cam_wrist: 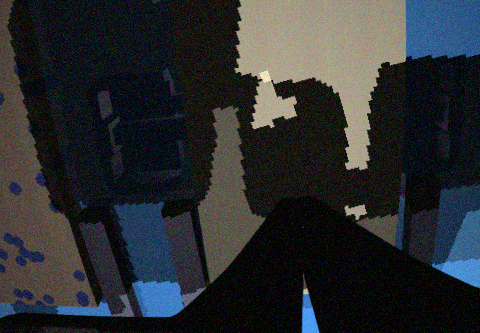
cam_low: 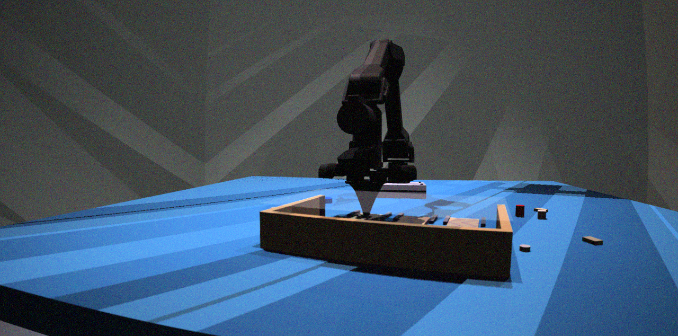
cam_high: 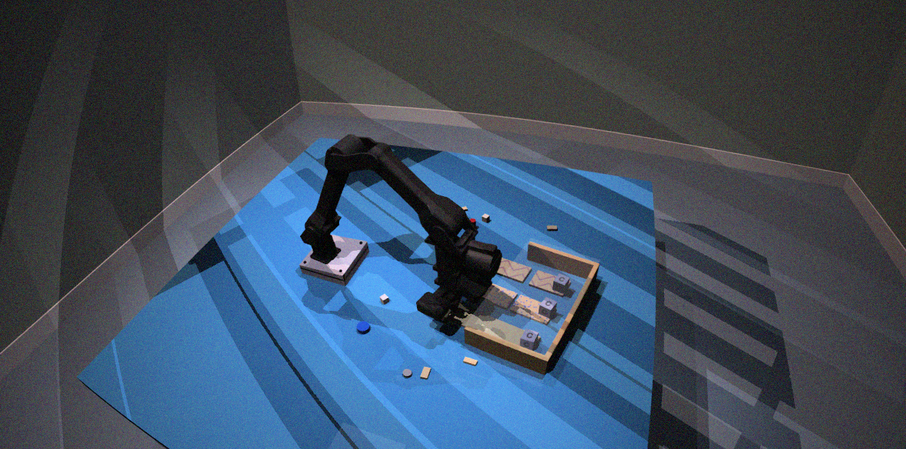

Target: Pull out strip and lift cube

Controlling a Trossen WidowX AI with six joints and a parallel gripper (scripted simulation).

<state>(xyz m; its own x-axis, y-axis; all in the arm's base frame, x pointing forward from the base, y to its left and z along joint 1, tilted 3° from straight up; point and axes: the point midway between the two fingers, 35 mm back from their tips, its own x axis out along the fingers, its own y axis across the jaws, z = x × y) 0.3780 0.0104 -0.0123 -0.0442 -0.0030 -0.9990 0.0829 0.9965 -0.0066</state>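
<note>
The plain strip lies 90 mm ahead of my gripper tip and 10 mm to the right of it. Round my gripper tip: blue disc (150 mm behind, 150 mm to the right); grey disc (200 mm to the right); red cylinder (110 mm behind, 300 mm to the left, 10 mm above).
</note>
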